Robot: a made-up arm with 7 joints.
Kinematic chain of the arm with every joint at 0, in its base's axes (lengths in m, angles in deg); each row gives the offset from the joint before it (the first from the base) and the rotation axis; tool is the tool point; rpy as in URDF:
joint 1: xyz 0 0 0.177 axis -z
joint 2: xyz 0 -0.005 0.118 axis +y
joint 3: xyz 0 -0.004 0.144 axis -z
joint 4: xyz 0 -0.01 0.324 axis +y
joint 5: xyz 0 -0.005 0.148 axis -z
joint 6: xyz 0 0 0.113 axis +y
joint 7: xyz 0 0 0.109 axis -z
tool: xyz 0 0 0 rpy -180 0 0
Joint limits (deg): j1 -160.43..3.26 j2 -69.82..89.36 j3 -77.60..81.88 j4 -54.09..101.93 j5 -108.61..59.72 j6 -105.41..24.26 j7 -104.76..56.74
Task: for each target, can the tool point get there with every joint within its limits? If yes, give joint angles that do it. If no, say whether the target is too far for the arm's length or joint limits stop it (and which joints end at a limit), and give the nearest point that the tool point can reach.
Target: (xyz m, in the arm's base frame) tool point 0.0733 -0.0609 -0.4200
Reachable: no: joint limits stop it (at a limit: joint 1, joint 2, joint 4, joint 6) | nearest point 0.3514 -0.0519 -0.0443 | short by 0.468 m
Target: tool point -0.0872 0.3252 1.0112
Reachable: yes | joints -106.70 23.12 46.24 19.86 20.99 -62.96 -51.24
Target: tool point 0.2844 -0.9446 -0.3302
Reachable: no: too far | nearest point 0.2036 -0.6761 0.2135 | short by 0.612 m
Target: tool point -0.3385 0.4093 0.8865
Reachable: yes | joints -129.38 38.45 27.15 20.86 30.15 -58.69 -50.34
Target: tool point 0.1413 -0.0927 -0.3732
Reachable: no: joint limits stop it (at a limit: joint 1, joint 2, joint 4) | nearest point 0.3547 -0.0681 -0.0457 | short by 0.392 m
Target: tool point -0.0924 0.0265 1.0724
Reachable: yes | joints -136.42 -11.36 -13.49 43.76 35.36 -10.79 -56.32
